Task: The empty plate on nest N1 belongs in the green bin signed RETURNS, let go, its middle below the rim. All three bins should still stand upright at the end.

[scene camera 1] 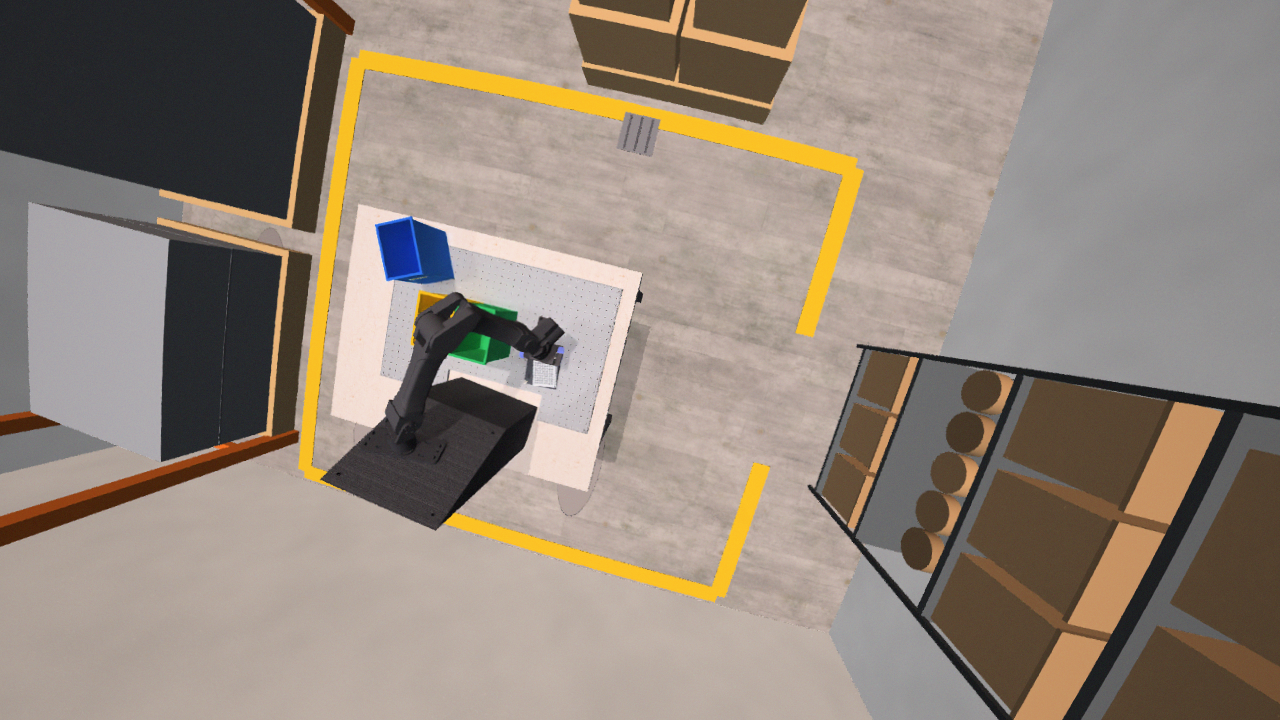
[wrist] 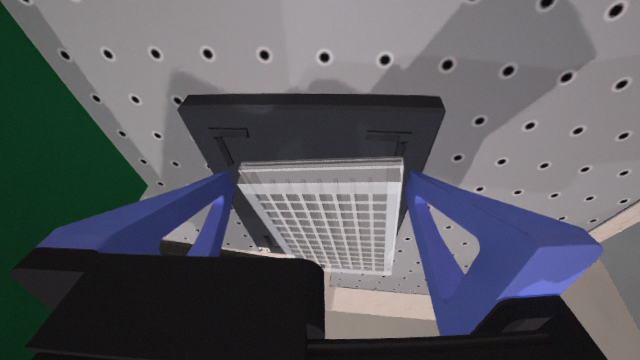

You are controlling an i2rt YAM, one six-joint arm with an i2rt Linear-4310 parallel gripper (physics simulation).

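Places are measured from the arm's base along level axes (x ahead, y right, z down), in centimetres.
Pixels of known places: gripper, between the fingertips: (wrist: 319,180); arm's base, origin of its link: (scene camera 1: 404,446).
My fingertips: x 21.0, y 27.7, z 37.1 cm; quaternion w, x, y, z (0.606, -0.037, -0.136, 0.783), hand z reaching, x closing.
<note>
Ahead of a thing's pixels: the offset from my fingertips to its middle. Level surfaces: height alone.
The clear plate @[dx -5.2, dy -0.4, dz -0.2 cm] (scene camera 1: 543,374) (wrist: 325,215), with a white grid of wells, lies over the dark nest @[dx -3.8, dy -1.4, dz +1.1 cm] (wrist: 310,117). In the wrist view it looks askew, with its far edge short of the nest's two far corner clips. My gripper (scene camera 1: 542,354) (wrist: 319,180) is open, with one blue fingertip on each side of the plate near its far end. Whether either touches it is hard to tell. The green bin @[dx +8.9, dy -18.3, dz -7.2 cm] (scene camera 1: 497,349) (wrist: 60,150) stands upright on the left, partly hidden by my arm in the scene view. Its sign cannot be read.
A yellow bin @[dx +12.3, dy -31.1, dz -7.2 cm] (scene camera 1: 431,294) stands directly left of the green bin, mostly behind my arm. An upright blue bin @[dx +35.7, dy -41.0, dz -7.2 cm] (scene camera 1: 435,255) stands at the table's upper left corner. A perforated grey board @[dz +1.8 cm] (scene camera 1: 581,313) covers the table's middle. My arm's base is on a black pedestal (scene camera 1: 402,488).
</note>
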